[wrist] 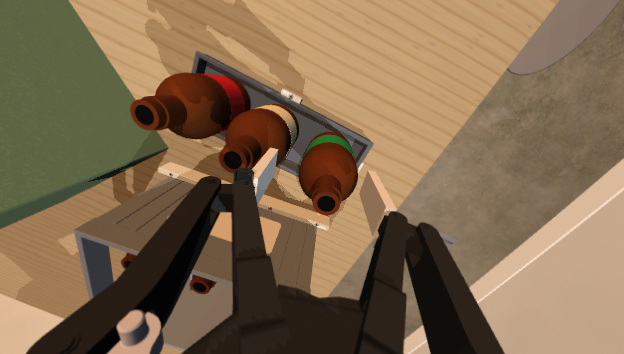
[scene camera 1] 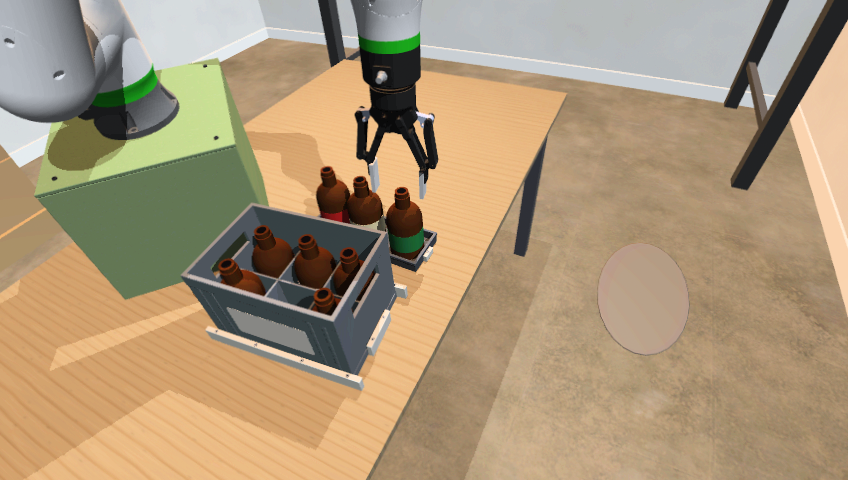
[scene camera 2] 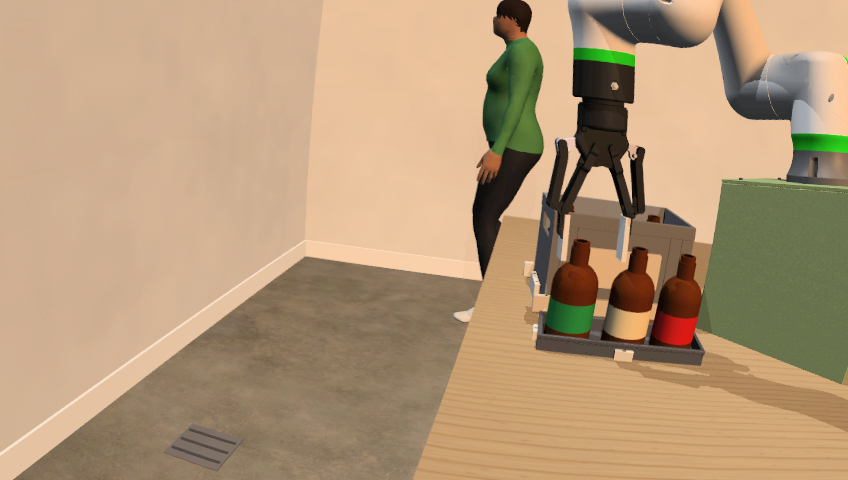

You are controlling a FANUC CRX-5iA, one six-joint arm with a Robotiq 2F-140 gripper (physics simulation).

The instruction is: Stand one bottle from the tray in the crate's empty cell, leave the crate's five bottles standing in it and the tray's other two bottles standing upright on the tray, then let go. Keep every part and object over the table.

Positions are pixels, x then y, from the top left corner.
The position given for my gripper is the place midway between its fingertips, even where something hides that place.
Labels:
my gripper: wrist 320, 172; scene camera 1 399, 191; scene camera 2 591, 258
red-labelled bottle: wrist; scene camera 1; scene camera 2 680, 298
cream-labelled bottle: wrist 251, 134; scene camera 1 364, 207; scene camera 2 632, 293
green-labelled bottle: wrist; scene camera 1 404, 218; scene camera 2
same spot on red-labelled bottle: (wrist: 195, 106) = (scene camera 1: 340, 183)
same spot on green-labelled bottle: (scene camera 2: 574, 289) = (wrist: 344, 152)

